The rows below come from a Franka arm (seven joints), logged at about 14 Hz.
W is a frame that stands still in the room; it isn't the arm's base.
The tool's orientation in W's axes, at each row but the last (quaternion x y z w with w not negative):
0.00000 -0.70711 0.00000 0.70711
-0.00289 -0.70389 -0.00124 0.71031
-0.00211 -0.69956 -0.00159 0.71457
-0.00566 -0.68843 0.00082 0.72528
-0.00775 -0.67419 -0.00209 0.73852
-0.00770 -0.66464 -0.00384 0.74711
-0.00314 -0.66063 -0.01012 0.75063
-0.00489 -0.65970 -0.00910 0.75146
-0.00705 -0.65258 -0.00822 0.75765
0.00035 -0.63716 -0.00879 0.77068
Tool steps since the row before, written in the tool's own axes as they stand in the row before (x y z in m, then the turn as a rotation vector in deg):
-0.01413 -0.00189 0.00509 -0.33 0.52 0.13
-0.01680 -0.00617 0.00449 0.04 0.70 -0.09
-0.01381 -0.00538 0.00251 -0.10 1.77 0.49
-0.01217 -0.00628 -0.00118 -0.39 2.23 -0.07
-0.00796 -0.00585 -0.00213 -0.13 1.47 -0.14
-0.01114 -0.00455 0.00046 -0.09 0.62 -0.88
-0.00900 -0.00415 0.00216 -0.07 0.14 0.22
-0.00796 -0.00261 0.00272 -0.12 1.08 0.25
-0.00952 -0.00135 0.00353 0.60 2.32 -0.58
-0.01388 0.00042 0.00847 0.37 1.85 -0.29
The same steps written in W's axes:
-0.00509 -0.00189 -0.01413 -0.13 0.52 -0.33
-0.00468 -0.00618 -0.01674 0.09 0.70 0.04
-0.00283 -0.00538 -0.01375 -0.48 1.77 -0.09
0.00050 -0.00640 -0.01216 0.06 2.23 -0.41
0.00132 -0.00594 -0.00807 0.15 1.47 -0.15
-0.00183 -0.00459 -0.01098 0.87 0.60 -0.20
-0.00336 -0.00401 -0.00869 -0.22 0.14 -0.04
-0.00378 -0.00250 -0.00755 -0.24 1.09 -0.08
-0.00493 -0.00124 -0.00889 0.71 2.31 0.51
-0.01092 0.00070 -0.01203 0.38 1.84 0.33

